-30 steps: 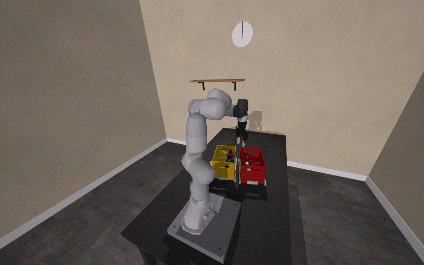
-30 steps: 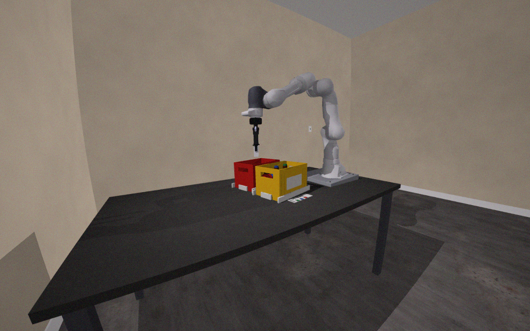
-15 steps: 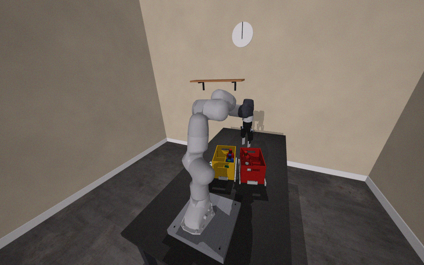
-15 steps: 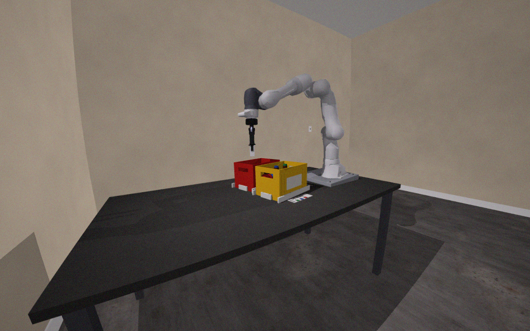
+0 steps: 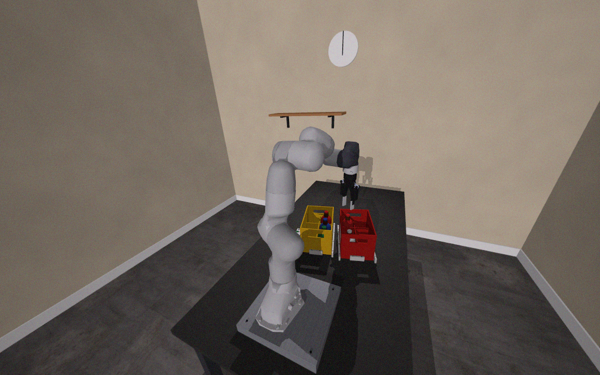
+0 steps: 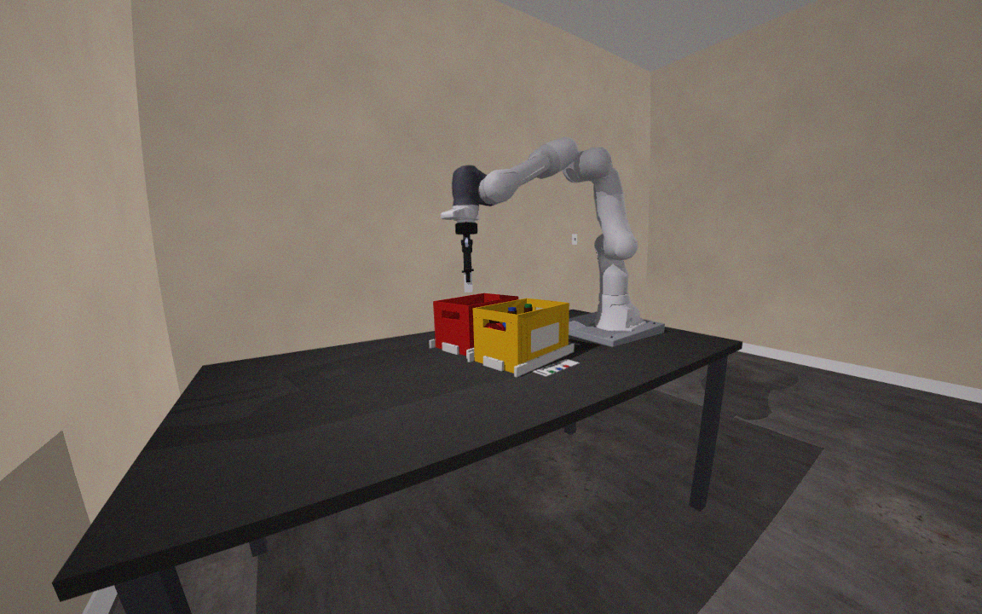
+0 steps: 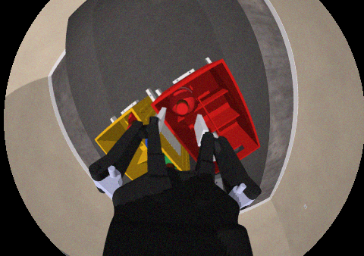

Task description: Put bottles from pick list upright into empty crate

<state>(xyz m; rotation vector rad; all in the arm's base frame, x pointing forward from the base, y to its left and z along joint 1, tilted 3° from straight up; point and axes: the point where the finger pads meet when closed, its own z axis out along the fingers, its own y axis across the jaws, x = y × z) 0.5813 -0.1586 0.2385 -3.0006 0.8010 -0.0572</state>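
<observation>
My hand is 160 mm above the red crate, 70 mm to the left of it and 70 mm past it. Also, from my hand: white-capped bottle (170 mm behind, 160 mm below, 50 mm to the right); then yellow crate (160 mm to the left, 160 mm below, 110 mm behind); then blue-labelled bottle (160 mm below, 120 mm to the left, 100 mm behind).
</observation>
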